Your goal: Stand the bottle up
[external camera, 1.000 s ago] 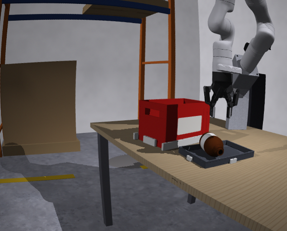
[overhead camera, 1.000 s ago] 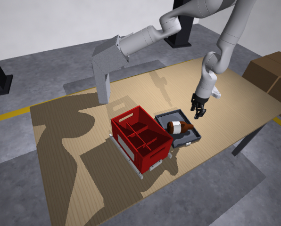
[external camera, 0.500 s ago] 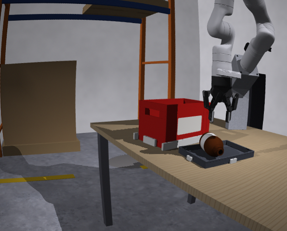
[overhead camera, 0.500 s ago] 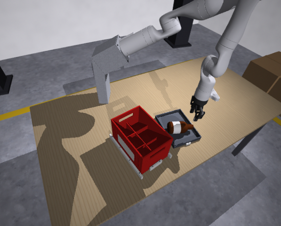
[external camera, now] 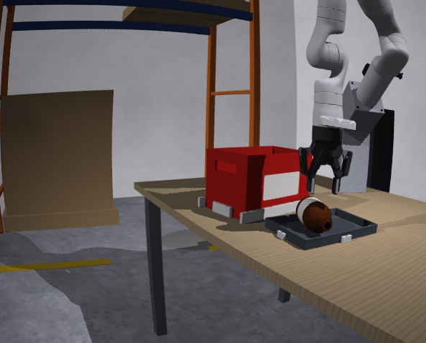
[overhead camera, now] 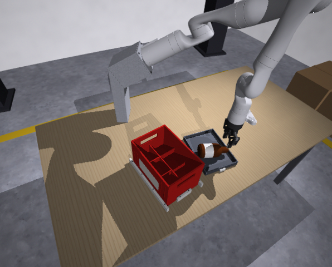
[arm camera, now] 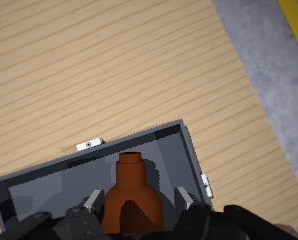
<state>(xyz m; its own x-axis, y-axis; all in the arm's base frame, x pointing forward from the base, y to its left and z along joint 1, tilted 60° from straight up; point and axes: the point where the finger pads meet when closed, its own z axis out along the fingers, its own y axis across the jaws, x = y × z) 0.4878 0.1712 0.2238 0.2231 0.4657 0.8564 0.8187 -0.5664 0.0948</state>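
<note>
My hand is 8 cm above the brown bottle, 4 cm to the left of it and 2 cm past it. From my hand the other things lie so: dark grey tray (11 cm below, 5 cm to the right, 5 cm behind); then red crate (32 cm to the right, 4 cm below, 1 cm ahead).
</note>
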